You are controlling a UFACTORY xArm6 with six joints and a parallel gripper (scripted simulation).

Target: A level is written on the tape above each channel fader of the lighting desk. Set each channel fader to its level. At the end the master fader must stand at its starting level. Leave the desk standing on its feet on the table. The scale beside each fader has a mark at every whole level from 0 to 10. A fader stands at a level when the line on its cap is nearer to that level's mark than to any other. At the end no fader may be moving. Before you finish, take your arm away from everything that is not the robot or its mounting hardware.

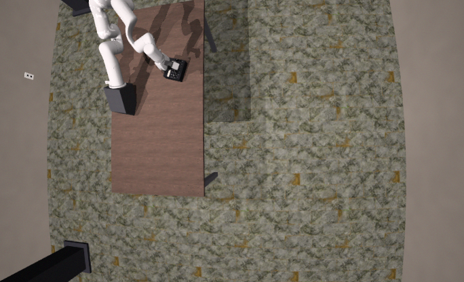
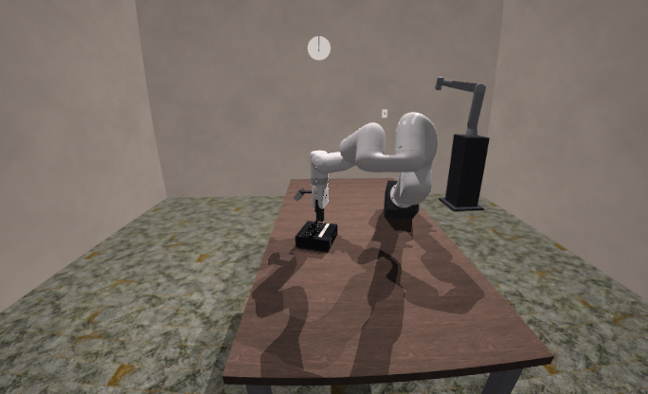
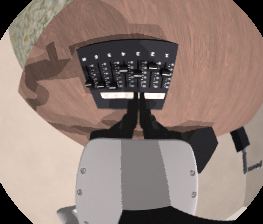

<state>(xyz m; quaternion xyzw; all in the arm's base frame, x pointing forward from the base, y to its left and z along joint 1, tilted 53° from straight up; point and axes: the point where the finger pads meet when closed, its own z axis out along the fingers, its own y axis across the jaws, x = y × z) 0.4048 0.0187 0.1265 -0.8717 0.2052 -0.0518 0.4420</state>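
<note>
Right now my hand is 3 cm short of the fader cap, 1 cm to the left of it and 5 cm above it.
</note>
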